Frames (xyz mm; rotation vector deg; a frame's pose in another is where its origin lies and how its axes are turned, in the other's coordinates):
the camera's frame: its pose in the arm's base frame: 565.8 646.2 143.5 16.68 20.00 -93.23
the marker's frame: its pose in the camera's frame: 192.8 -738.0 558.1 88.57 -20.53 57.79
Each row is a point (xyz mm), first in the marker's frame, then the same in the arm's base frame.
Working: the marker's frame: its pose in the arm's base frame: -174.9 301.9 619.1 61.76 -71.19 -33.89

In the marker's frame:
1: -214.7 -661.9 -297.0
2: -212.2 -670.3 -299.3
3: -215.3 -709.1 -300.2
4: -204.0 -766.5 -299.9
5: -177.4 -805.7 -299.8
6: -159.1 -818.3 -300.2
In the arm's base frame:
1: 168.4 303.7 -55.1
2: 172.8 298.8 -61.4
3: 179.9 285.5 -97.3
4: 193.2 251.8 -143.2
5: 207.5 212.8 -166.1
6: 215.1 192.2 -168.9

